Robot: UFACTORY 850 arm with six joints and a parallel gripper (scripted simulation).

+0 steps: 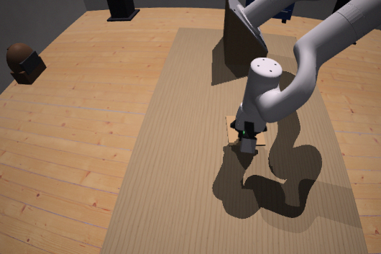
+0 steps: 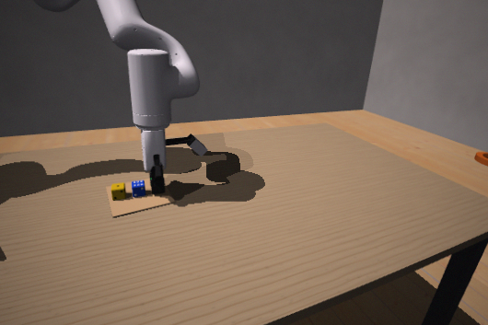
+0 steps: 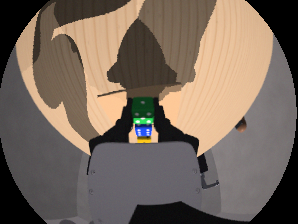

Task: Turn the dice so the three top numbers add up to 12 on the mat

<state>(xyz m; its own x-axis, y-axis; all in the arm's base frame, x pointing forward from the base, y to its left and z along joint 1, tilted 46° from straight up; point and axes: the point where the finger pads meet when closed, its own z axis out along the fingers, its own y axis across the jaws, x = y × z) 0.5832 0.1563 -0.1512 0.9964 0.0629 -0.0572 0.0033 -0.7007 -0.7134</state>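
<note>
The green die lies 1 cm below my hand. From my hand the other things lie so: yellow die (9 cm behind, 1 cm below); tan mat (4 cm behind, 3 cm below); blue die (4 cm behind, 1 cm below).
</note>
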